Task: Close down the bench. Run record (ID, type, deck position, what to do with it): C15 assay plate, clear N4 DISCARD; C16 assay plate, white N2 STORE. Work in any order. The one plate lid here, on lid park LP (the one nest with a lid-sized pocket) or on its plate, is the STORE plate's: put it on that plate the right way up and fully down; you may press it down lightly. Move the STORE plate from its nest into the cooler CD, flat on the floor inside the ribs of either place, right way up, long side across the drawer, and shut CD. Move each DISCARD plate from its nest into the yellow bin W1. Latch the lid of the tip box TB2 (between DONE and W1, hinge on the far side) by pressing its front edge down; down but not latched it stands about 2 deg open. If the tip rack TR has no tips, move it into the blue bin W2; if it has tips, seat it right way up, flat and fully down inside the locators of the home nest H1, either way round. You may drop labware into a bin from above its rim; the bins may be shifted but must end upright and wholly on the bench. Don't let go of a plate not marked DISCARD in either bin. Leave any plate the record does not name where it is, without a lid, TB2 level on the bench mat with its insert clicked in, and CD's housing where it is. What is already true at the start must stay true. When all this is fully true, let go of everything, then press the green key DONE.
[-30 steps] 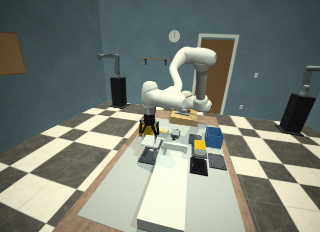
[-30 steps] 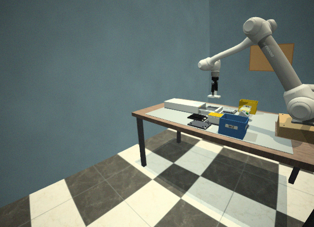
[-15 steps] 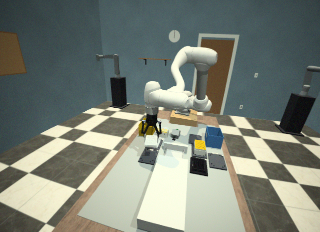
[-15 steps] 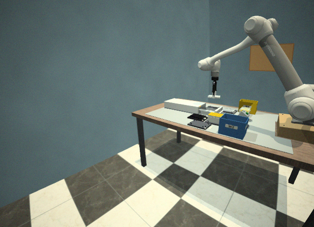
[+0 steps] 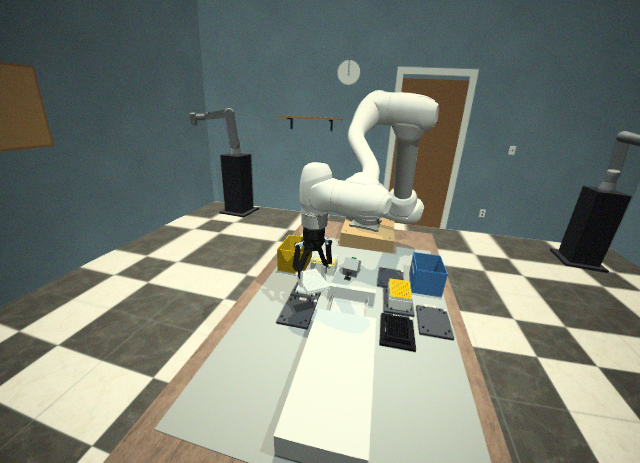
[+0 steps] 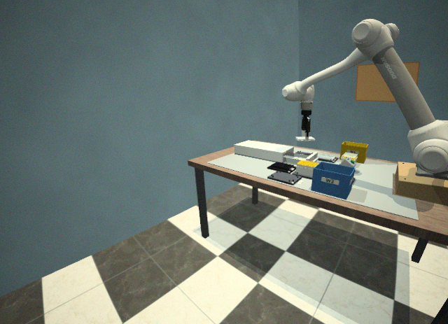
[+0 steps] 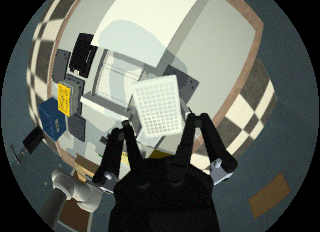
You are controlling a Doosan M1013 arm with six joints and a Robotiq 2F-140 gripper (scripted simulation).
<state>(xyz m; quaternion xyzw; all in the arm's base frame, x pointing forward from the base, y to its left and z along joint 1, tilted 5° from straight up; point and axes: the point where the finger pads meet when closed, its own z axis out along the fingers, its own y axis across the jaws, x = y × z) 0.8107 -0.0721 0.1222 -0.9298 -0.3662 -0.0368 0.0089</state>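
My gripper is now 2 cm past the cooler drawer, 14 cm to the right of it and 14 cm above it. Round my hand: clear plate lid (1 cm below); grey nest (2 cm ahead, 5 cm to the right, 16 cm below); white plate (2 cm below).
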